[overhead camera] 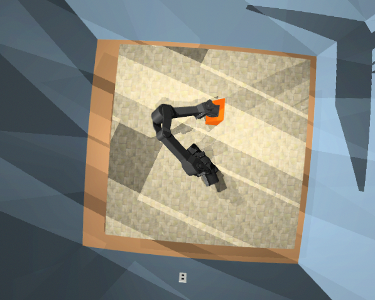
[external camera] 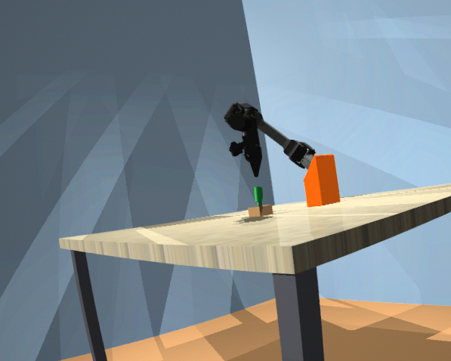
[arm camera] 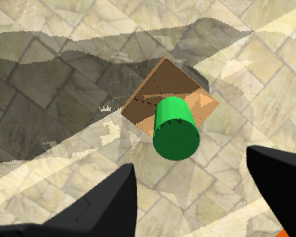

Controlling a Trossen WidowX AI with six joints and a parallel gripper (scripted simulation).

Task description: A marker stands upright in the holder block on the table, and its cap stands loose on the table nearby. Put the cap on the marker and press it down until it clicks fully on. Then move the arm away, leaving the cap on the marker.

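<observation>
My gripper tip is 6 cm above the green cap. Round my gripper tip: brown holder block (12 cm below).
</observation>
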